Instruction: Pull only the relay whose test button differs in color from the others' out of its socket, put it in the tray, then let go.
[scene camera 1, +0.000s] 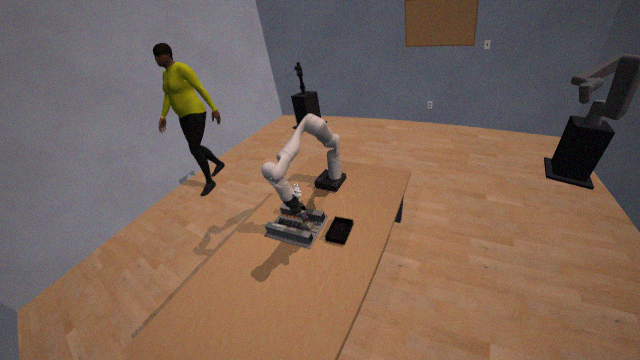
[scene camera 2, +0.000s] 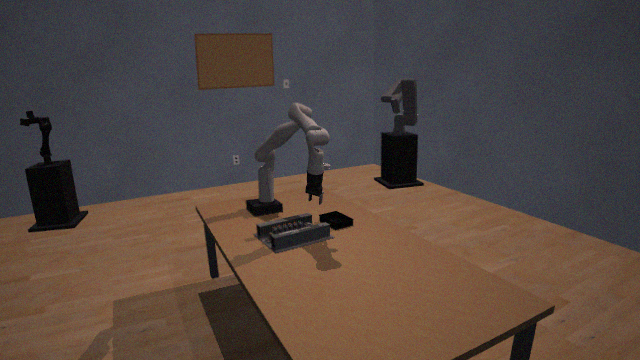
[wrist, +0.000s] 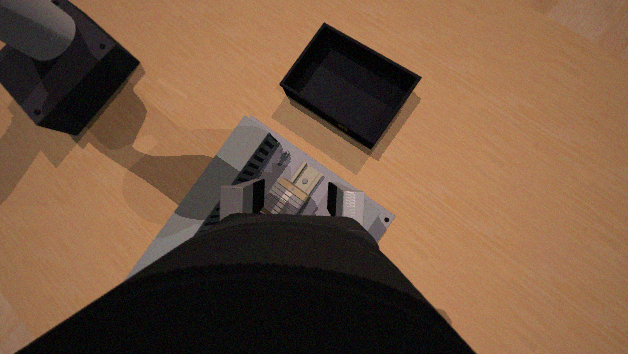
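Where they show: gripper, fingertip midpoint: (scene camera 1: 305, 213) (scene camera 2: 315, 202) (wrist: 296, 194); arm's base at its link origin: (scene camera 1: 334, 176) (scene camera 2: 266, 200) (wrist: 50, 36).
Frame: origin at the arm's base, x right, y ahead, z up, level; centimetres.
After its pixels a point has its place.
Observation:
A row of small relays (scene camera 1: 289, 220) {x -4.2, y 50.6, z 0.4 cm} (scene camera 2: 291, 226) {x -5.9, y 50.4, z 1.2 cm} stands between two grey slotted ducts on a panel (wrist: 381, 215) {x -24.5, y 55.9, z -4.4 cm}. Reddish spots show on them in the scene views, but their test buttons are too small to compare. In the wrist view the relays are hidden behind the gripper body. My gripper (scene camera 1: 304, 215) {x -18.7, y 48.5, z 11.9 cm} (scene camera 2: 315, 200) {x -18.7, y 48.5, z 11.9 cm} (wrist: 296, 194) {x -18.7, y 48.5, z 11.9 cm} is open and empty, above the panel. In the wrist view, beige and grey terminal blocks (wrist: 290, 195) {x -16.4, y 46.3, z -0.1 cm} show between its fingers. The black tray (scene camera 1: 335, 241) {x -35.1, y 45.9, z -3.3 cm} (scene camera 2: 340, 226) {x -32.2, y 46.7, z -3.5 cm} (wrist: 365, 57) {x -37.2, y 36.3, z -3.0 cm} lies beside the panel and is empty.
A metal rail end (wrist: 311, 176) {x -20.0, y 45.2, z -4.3 cm} sticks out past the terminal blocks. The slotted ducts (scene camera 1: 288, 233) {x -12.0, y 58.5, z 1.1 cm} (scene camera 2: 300, 237) {x -8.3, y 59.3, z -1.3 cm} form raised walls along the relays. The arm's black base (scene camera 1: 330, 180) {x -0.7, y 6.1, z 0.2 cm} (scene camera 2: 264, 206) {x 2.7, y 12.0, z 0.2 cm} (wrist: 95, 85) {x -1.0, y 11.3, z -1.7 cm} stands behind the panel. A person in yellow (scene camera 1: 182, 90) is beyond the table.

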